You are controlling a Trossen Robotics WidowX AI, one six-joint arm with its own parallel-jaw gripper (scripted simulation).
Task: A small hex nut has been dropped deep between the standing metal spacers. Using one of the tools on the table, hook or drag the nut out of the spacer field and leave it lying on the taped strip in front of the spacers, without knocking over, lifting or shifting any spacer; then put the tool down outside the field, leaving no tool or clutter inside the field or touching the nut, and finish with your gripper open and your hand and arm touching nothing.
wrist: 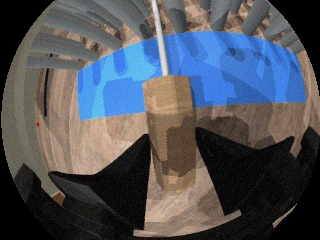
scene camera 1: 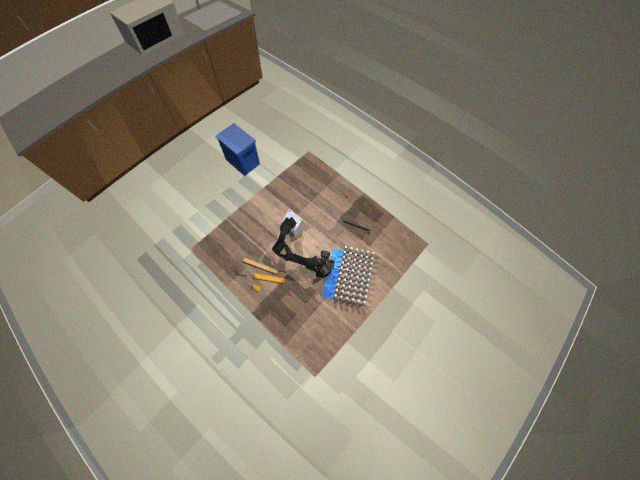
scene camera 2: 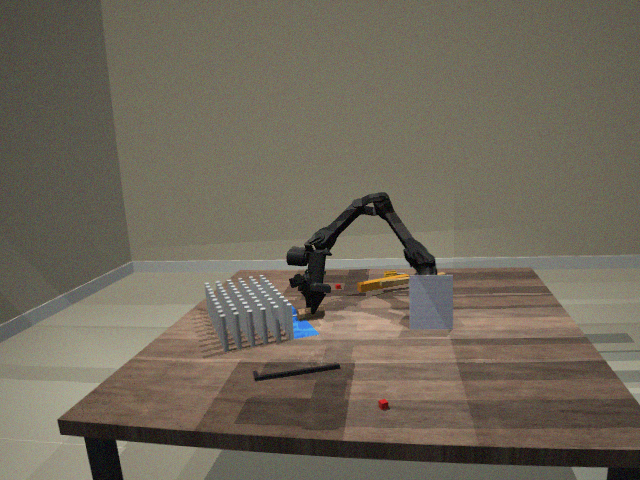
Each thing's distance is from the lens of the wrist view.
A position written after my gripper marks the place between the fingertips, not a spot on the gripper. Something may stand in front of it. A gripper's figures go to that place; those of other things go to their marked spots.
my gripper (wrist: 172, 135): 0.10 m
blue taped strip (wrist: 229, 68): 0.12 m
